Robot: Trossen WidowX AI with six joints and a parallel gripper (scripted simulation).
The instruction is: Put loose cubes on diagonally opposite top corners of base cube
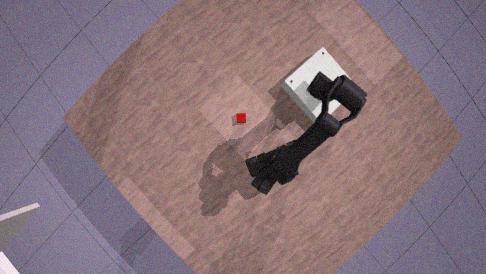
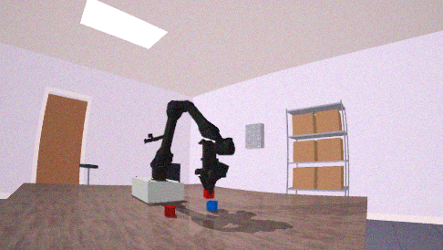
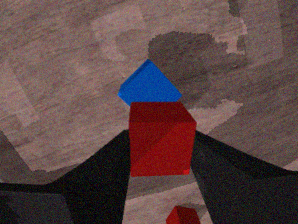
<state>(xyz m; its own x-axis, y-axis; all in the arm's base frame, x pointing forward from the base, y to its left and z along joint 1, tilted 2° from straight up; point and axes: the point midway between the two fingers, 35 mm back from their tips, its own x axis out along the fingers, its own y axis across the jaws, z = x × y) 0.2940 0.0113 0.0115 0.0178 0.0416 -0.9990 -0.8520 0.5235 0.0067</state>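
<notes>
Now: gripper tip 1 cm short of the blue cube, 1 cm to the right of it and 5 cm above it.
</notes>
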